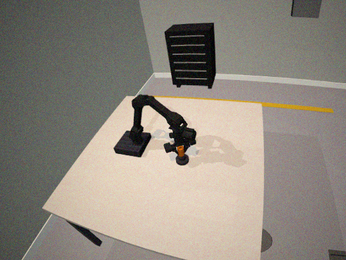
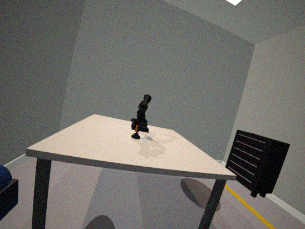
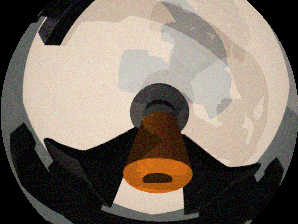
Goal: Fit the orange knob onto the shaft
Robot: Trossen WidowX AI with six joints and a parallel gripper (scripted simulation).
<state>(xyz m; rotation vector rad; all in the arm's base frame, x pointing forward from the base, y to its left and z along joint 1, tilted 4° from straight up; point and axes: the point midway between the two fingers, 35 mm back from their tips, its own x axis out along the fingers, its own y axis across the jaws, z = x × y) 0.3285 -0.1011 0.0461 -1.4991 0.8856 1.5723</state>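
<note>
Now: gripper tip 2 cm below the orange knob. From my gripper tip the other things lie so: round pedestal: 4 cm below.
</note>
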